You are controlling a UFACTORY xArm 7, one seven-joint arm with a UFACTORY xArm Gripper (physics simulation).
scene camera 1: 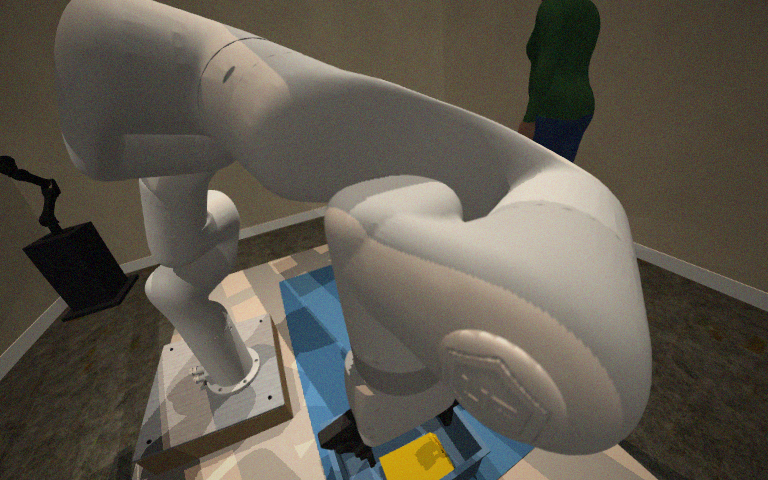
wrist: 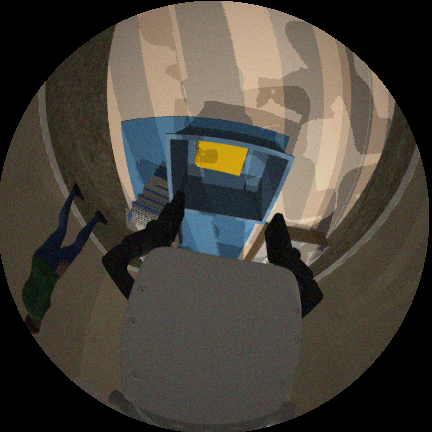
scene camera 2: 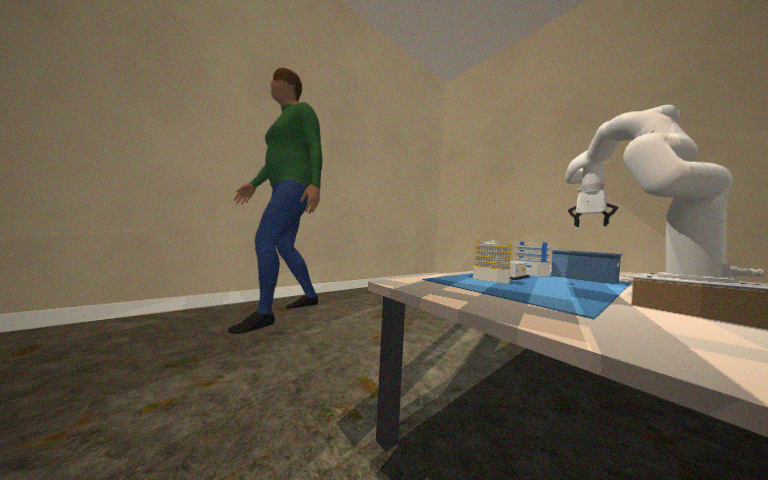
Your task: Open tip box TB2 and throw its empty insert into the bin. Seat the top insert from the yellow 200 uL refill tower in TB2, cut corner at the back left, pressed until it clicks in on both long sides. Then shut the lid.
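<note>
My gripper (scene camera 1: 408,436) (scene camera 2: 591,224) (wrist: 228,212) is open and empty, fingers pointing down, above the blue bin (scene camera 1: 474,434) (scene camera 2: 586,267) (wrist: 275,177). A yellow insert (scene camera 1: 416,461) (wrist: 222,159) lies inside the bin, toward the top wall in the wrist view; the bin's wall hides it in scene camera 2. The yellow refill tower (scene camera 2: 492,257) stands on the mat with a pale layer on top. A small white box (scene camera 2: 518,269) stands beside it, partly hidden; its label cannot be read, and whether it is TB2 or has its lid open I cannot tell.
A blue refill tower (scene camera 2: 532,251) (wrist: 150,197) stands between the yellow tower and the bin in scene camera 2. These stand on a blue mat (scene camera 1: 314,316) (scene camera 2: 572,300) (wrist: 142,142). A person in green (scene camera 1: 563,62) (scene camera 2: 291,144) (wrist: 42,280) is beyond the table.
</note>
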